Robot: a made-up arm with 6 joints. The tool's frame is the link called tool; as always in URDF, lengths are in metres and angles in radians. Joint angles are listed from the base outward. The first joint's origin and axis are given. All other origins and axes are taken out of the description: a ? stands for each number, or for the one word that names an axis. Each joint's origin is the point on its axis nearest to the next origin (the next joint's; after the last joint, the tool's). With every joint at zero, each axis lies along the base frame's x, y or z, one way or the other. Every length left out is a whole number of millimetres.
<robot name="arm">
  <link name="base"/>
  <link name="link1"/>
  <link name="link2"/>
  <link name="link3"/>
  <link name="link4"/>
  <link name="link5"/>
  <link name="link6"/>
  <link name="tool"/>
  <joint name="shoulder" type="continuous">
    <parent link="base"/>
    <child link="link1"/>
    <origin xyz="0 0 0.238"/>
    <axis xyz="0 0 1"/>
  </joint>
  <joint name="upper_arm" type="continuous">
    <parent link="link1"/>
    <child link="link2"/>
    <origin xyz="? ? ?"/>
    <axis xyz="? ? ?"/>
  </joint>
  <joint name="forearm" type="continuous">
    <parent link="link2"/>
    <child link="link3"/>
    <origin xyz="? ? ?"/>
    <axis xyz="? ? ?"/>
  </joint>
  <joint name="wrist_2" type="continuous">
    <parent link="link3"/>
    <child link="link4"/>
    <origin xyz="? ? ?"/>
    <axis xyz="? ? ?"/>
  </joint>
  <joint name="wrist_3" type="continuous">
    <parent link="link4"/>
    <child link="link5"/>
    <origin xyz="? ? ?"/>
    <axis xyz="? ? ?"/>
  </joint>
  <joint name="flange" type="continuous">
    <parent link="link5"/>
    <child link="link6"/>
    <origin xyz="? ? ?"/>
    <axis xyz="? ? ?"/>
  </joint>
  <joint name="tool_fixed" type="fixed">
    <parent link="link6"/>
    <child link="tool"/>
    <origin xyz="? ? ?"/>
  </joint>
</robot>
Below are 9 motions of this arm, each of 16 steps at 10 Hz.
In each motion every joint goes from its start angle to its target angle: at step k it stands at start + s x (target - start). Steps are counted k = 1, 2, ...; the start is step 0. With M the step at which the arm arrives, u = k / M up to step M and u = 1 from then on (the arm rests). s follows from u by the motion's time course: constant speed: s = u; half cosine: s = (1 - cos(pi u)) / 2; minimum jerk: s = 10 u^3 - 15 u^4 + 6 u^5.
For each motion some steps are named. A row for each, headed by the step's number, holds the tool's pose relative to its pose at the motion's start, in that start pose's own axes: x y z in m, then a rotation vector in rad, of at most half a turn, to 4 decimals.
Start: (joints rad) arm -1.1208 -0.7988 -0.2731 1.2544 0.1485 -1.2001
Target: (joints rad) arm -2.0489 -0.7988 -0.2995 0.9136 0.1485 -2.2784
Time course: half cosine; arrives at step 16
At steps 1, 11, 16:
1: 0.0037 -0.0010 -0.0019 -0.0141 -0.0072 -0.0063
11: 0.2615 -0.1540 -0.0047 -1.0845 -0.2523 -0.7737
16: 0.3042 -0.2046 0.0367 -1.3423 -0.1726 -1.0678

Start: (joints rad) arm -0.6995 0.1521 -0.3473 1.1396 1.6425 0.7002
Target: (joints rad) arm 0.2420 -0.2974 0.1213 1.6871 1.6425 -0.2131
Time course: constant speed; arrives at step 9
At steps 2, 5, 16:
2: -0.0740 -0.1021 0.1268 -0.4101 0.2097 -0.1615
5: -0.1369 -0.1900 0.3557 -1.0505 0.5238 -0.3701
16: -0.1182 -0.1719 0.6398 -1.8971 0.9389 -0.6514

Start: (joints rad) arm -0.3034 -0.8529 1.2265 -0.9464 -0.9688 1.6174
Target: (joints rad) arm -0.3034 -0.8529 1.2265 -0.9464 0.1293 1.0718
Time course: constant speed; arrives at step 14
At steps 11, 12, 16:
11: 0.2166 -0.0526 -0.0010 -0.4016 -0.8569 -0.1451
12: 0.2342 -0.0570 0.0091 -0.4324 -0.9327 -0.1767
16: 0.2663 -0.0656 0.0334 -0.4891 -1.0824 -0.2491

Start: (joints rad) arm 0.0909 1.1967 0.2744 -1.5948 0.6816 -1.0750
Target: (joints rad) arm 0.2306 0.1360 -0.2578 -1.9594 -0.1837 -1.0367
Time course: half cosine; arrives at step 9
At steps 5, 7, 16:
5: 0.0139 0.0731 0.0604 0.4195 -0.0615 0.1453
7: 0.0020 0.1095 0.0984 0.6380 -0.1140 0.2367
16: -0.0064 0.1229 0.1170 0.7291 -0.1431 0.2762

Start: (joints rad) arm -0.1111 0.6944 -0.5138 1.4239 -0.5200 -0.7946
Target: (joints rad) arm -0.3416 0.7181 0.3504 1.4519 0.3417 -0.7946
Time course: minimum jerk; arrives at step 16
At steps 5, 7, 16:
5: 0.0248 -0.0117 -0.0186 -0.0114 0.2454 -0.2343
7: 0.0579 -0.0321 -0.0452 -0.0222 0.5184 -0.5059
16: 0.1404 -0.1510 -0.1662 -0.0199 1.3134 -1.3570

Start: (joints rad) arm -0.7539 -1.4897 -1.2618 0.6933 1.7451 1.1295
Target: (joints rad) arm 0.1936 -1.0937 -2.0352 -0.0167 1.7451 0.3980
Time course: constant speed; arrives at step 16
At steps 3, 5, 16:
3: -0.0040 -0.0785 -0.0068 -0.1839 -0.0303 0.1440
5: -0.0065 -0.1271 -0.0053 -0.3046 -0.0493 0.2290
16: -0.0490 -0.3062 0.0440 -0.8950 -0.1555 0.5254

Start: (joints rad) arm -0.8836 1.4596 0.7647 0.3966 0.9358 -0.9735
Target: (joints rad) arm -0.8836 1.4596 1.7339 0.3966 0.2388 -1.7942
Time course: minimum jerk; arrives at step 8
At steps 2, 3, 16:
2: -0.0160 -0.0207 -0.0365 -0.1574 0.0020 0.0665
3: -0.0424 -0.0629 -0.0868 -0.4084 -0.0013 0.1873
16: -0.1225 -0.2737 -0.1606 -1.2682 -0.1418 0.8303

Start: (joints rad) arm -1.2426 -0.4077 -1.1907 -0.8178 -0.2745 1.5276
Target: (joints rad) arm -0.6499 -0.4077 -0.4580 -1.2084 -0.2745 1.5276
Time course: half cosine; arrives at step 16
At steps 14, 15, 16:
14: -0.4679 0.1195 0.1944 0.1047 0.9649 -0.1185
15: -0.4782 0.1199 0.2070 0.1039 0.9954 -0.1122
16: -0.4816 0.1199 0.2114 0.1036 1.0057 -0.1099

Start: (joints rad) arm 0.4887 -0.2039 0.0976 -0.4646 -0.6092 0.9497
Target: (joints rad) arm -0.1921 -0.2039 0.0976 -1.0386 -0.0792 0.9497
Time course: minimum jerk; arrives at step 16
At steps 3, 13, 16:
3: 0.0191 -0.0097 0.0055 -0.0155 -0.0345 -0.0509
13: 0.2138 -0.2941 0.1786 -0.3314 -0.5697 -1.0086
16: 0.2133 -0.3120 0.1897 -0.3511 -0.5911 -1.0606

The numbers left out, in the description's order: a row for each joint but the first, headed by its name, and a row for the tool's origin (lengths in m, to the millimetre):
upper_arm: xyz -0.066 0.364 0, axis -1 0 0
forearm: xyz 0 0.026 0.31, axis 0 1 0
wrist_2: xyz 0.166 0 -0.097, axis 1 0 0
wrist_3: xyz 0 0.133 -0.208, axis 0 0 -1
flange: xyz -0.102 0.113 0, axis 1 0 0
tool: xyz 0 0.042 -0.118

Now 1 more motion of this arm.
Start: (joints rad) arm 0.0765 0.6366 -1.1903 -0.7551 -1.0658 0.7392
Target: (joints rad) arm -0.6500 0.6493 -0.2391 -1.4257 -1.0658 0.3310
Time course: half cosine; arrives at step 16
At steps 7, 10, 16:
7: -0.1532 -0.0160 -0.1095 0.0113 0.7110 -0.0992
10: -0.2499 -0.0159 -0.0907 0.0569 1.2098 -0.0298
16: -0.2953 -0.0367 -0.0186 0.1752 1.6828 0.1867

